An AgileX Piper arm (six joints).
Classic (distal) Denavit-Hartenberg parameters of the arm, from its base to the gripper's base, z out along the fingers. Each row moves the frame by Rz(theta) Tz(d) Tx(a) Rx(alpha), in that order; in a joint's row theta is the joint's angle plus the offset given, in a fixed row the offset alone. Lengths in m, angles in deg.
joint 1: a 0  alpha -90  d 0.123  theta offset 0
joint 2: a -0.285  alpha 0  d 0  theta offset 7.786
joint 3: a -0.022  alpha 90  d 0  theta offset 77.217
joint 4: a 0  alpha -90  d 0.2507  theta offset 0
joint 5: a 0  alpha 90  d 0  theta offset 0
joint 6: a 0  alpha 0  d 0.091  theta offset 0
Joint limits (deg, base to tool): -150..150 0..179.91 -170..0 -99.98..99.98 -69.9..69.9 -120..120
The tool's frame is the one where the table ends.
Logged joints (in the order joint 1, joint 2, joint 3, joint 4, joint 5, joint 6), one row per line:
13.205, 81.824, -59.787, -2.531, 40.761, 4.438
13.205, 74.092, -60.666, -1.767, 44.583, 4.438
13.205, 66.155, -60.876, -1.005, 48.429, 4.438
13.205, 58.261, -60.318, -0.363, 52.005, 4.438
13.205, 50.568, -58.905, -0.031, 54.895, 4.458
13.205, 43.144, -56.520, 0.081, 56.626, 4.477
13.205, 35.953, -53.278, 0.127, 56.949, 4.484
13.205, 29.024, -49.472, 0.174, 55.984, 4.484
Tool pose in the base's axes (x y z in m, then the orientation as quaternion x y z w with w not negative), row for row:
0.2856, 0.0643, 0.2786, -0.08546, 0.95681, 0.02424, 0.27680
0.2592, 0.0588, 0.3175, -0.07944, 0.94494, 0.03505, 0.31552
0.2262, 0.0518, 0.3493, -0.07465, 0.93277, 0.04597, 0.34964
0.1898, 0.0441, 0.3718, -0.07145, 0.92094, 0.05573, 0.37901
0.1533, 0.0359, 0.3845, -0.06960, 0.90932, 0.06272, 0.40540
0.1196, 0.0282, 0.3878, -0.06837, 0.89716, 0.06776, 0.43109
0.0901, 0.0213, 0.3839, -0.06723, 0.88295, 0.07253, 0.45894
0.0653, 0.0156, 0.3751, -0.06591, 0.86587, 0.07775, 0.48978
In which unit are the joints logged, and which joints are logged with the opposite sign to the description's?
The joints are logged in degrees. Opposite sign: none.
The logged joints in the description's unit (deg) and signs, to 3 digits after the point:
13.205, 81.824, -59.787, -2.531, 40.761, 4.438
13.205, 74.092, -60.666, -1.767, 44.583, 4.438
13.205, 66.155, -60.876, -1.005, 48.429, 4.438
13.205, 58.261, -60.318, -0.363, 52.005, 4.438
13.205, 50.568, -58.905, -0.031, 54.895, 4.458
13.205, 43.144, -56.520, 0.081, 56.626, 4.477
13.205, 35.953, -53.278, 0.127, 56.949, 4.484
13.205, 29.024, -49.472, 0.174, 55.984, 4.484

